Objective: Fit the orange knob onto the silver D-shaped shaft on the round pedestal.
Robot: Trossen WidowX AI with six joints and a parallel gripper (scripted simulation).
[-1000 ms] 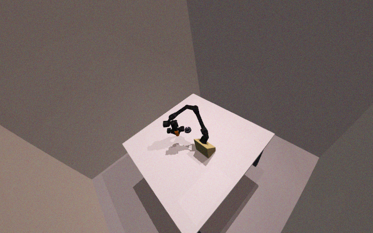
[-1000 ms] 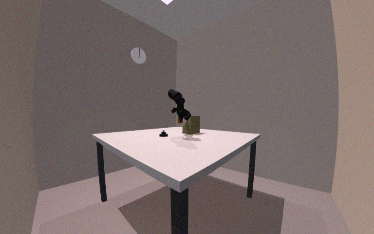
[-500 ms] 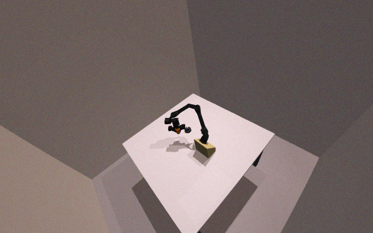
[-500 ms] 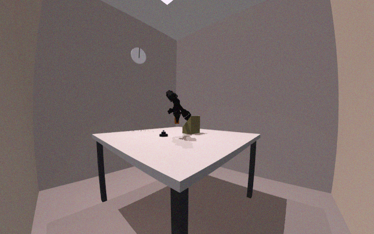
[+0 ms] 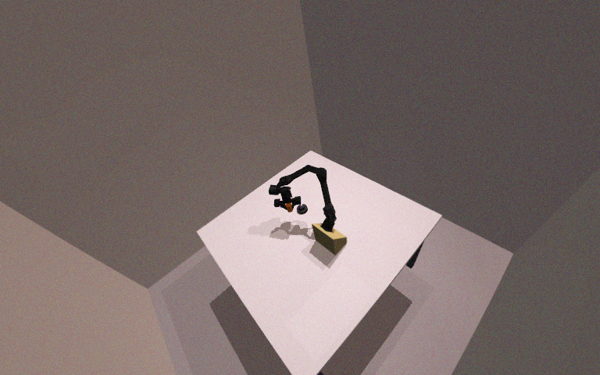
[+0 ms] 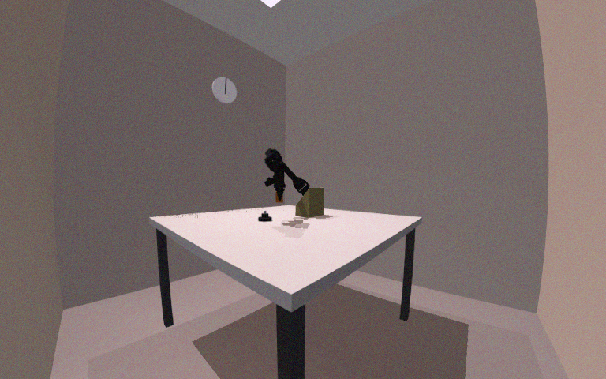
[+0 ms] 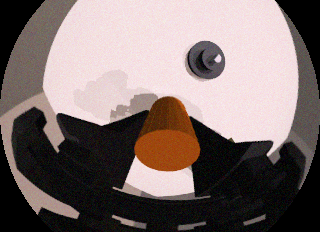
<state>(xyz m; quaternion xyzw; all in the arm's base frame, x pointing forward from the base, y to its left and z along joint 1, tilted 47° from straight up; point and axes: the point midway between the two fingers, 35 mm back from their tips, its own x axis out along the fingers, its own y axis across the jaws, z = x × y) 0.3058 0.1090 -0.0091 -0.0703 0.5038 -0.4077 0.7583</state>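
My gripper tip is 30 mm short of the round pedestal, 110 mm to the left of it and 100 mm above it. Round my gripper tip: orange knob 30 mm above.
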